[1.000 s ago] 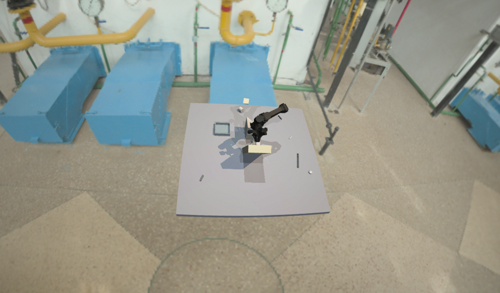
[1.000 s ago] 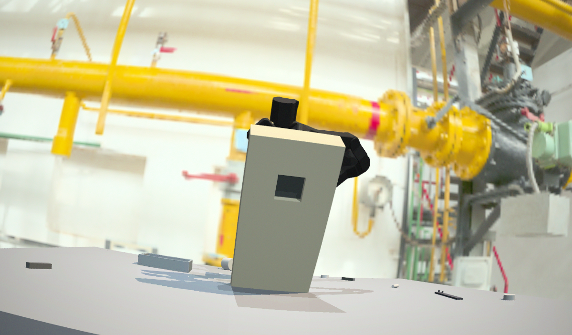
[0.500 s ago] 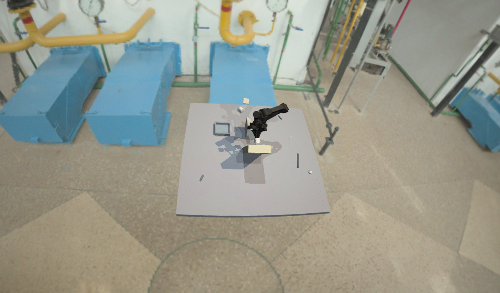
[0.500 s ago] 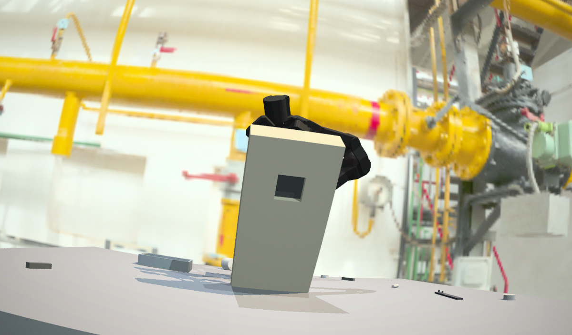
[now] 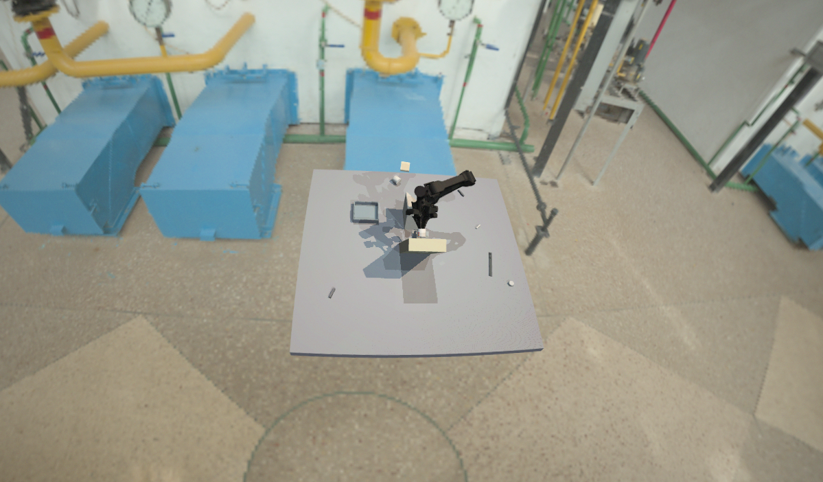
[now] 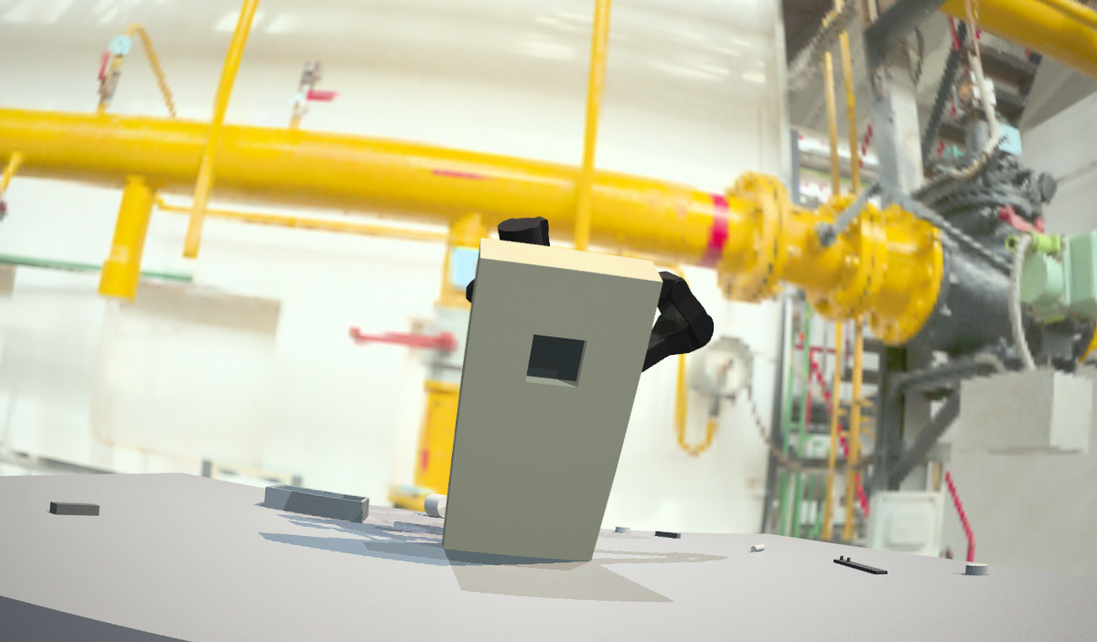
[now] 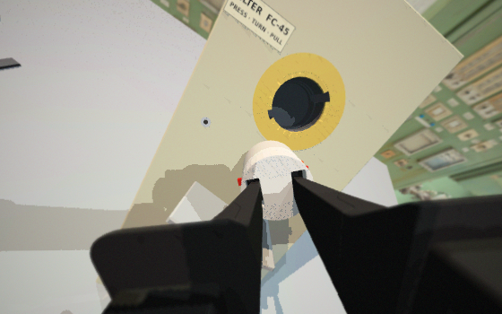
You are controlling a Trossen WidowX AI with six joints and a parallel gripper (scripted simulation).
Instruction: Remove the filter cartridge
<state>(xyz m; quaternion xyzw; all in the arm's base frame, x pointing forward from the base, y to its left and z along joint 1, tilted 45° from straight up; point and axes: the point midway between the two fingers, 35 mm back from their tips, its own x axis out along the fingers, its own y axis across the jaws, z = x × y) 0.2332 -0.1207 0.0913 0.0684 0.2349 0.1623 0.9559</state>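
My gripper tip is now 7 cm above the service panel and 4 cm short of it.
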